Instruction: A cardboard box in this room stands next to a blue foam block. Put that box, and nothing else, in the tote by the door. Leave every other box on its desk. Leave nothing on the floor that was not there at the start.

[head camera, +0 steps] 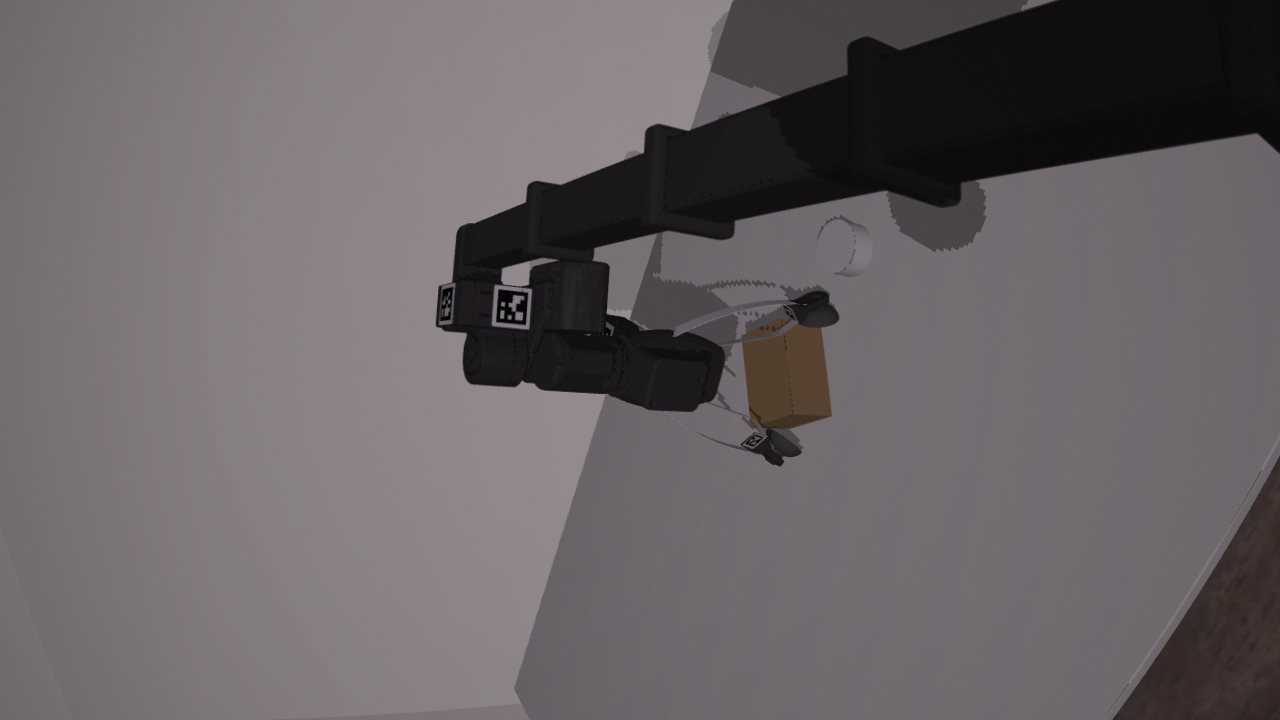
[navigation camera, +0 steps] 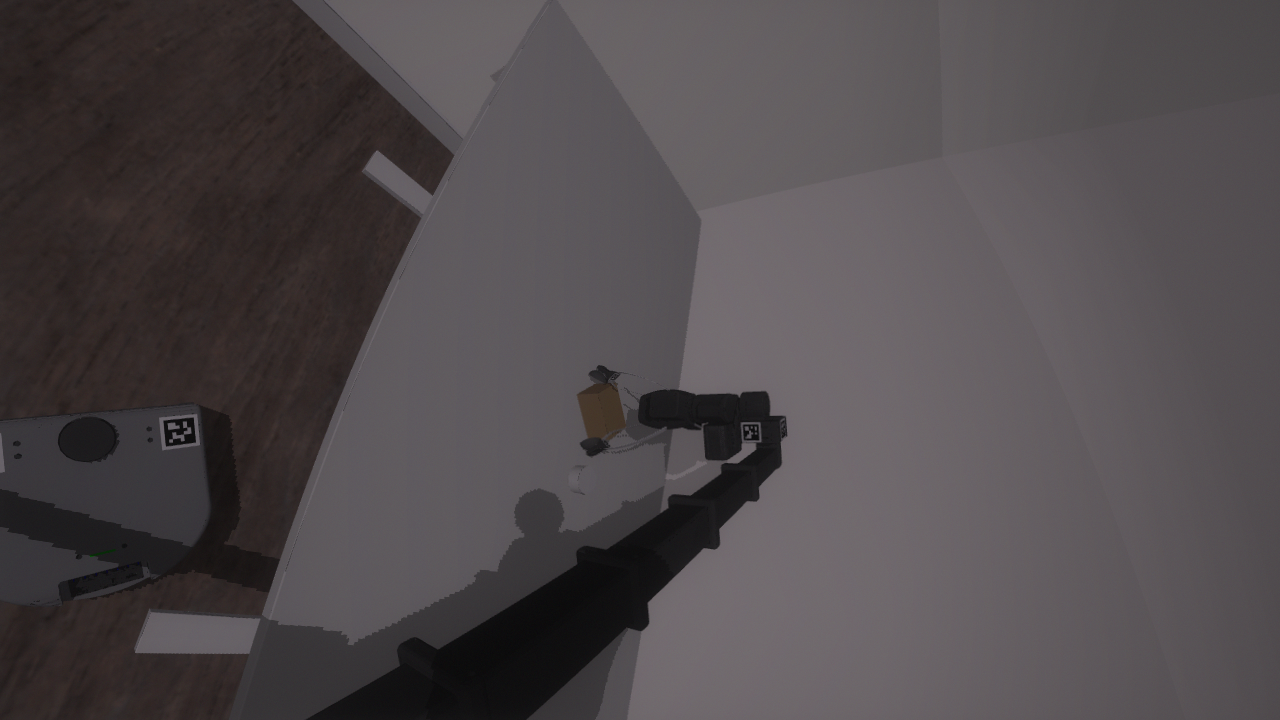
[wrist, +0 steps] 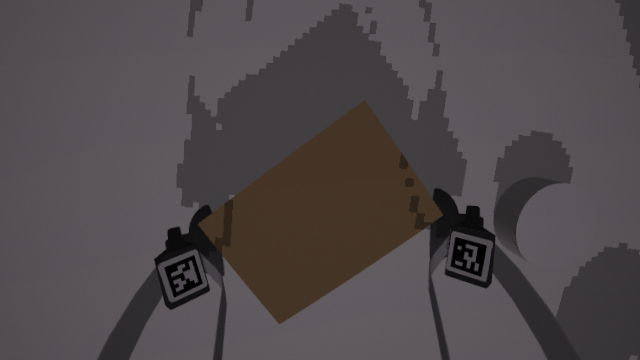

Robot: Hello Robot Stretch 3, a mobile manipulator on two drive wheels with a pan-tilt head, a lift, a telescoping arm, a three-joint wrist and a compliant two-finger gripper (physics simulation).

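Where they show: gripper, fingertip midpoint: (head camera: pixel 813 381) (navigation camera: pixel 587 409); robot's base at its link origin: (navigation camera: pixel 88 437).
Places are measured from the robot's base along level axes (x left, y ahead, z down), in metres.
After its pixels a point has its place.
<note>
An orange-brown cardboard box (head camera: pixel 787 376) @(x -0.645, y -0.024, z -0.770 m) (navigation camera: pixel 601 411) @(x -0.644, y -0.024, z -0.767 m) (wrist: pixel 320 212) stands on the grey desk top (head camera: pixel 895 537) @(x -0.544, y 0.111, z -0.720 m) (navigation camera: pixel 537 223) @(x -0.563, y 0.314, z -0.720 m) (wrist: pixel 75 100). My gripper (head camera: pixel 796 377) @(x -0.662, y -0.022, z -0.721 m) (navigation camera: pixel 597 410) @(x -0.662, y -0.022, z -0.721 m) (wrist: pixel 322 222) @(x -0.662, y -0.022, z -0.721 m) is open around it, with one fingertip at each side. In the wrist view the box lies at a slant, and two opposite corners meet or overlap the fingertips. I cannot tell whether they touch. No blue foam block and no tote show in these views.
A short white cylinder (head camera: pixel 844 246) @(x -0.603, y -0.142, z -0.744 m) (navigation camera: pixel 578 479) @(x -0.593, y -0.137, z -0.743 m) (wrist: pixel 555 225) stands near one fingertip. My arm (head camera: pixel 760 152) @(x -0.321, y -0.101, z -1.074 m) (navigation camera: pixel 581 591) @(x -0.211, y -0.084, z -1.065 m) reaches over the desk. A pale wall (head camera: pixel 268 358) @(x -1.107, y -0.015, z -1.162 m) (navigation camera: pixel 895 402) @(x -1.075, y -0.075, z -1.242 m) rises behind it. My base (navigation camera: pixel 98 501) @(x -0.004, y -0.102, z -0.159 m) stands on the brown floor (navigation camera: pixel 179 268) @(x -0.161, y 0.342, z 0.000 m).
</note>
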